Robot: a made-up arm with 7 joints.
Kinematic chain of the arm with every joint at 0, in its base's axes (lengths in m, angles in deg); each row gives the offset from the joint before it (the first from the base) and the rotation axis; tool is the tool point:
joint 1: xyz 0 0 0.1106 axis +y
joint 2: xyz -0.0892 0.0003 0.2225 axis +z
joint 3: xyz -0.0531 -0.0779 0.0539 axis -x
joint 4: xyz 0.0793 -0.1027 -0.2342 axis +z
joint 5: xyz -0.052 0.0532 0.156 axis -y
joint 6: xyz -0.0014 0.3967 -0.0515 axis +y
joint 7: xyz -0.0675 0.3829 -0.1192 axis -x
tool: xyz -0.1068 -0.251 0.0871
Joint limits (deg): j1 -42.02..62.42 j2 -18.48..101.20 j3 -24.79..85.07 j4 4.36..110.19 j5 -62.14..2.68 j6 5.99..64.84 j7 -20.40..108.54
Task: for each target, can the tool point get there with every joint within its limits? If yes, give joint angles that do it. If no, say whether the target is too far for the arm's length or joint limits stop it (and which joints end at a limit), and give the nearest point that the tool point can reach.
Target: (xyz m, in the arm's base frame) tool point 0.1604 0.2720 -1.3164
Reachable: no: joint limits stop it (at a limit: joint 1, joint 2, joint 5, joint 6, joint 7) | nearest point -0.0413 0.1211 -0.6268 | short by 0.734 m
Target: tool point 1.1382 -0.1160 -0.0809
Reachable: no: joint limits stop it (at a limit: joint 1, joint 2, joint 4, joint 6, joint 7) | nearest point 0.8279 -0.2999 0.0003 | short by 0.370 m
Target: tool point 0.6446 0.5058 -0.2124
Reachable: no: joint limits stop it (at a limit: joint 1, joint 2, joint 4, joint 5, joint 6, joint 7) | nearest point 0.3629 0.4068 -0.1756 | short by 0.301 m
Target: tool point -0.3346 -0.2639 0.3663
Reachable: yes | joints 52.92 53.96 76.55 35.46 -52.97 23.66 33.87
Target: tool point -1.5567 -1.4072 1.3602
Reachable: no: too far | nearest point -0.8442 -0.7116 0.7883 | short by 1.148 m
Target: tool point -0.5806 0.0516 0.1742
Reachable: yes | joints 4.86 24.17 48.74 33.02 -22.50 29.66 36.05
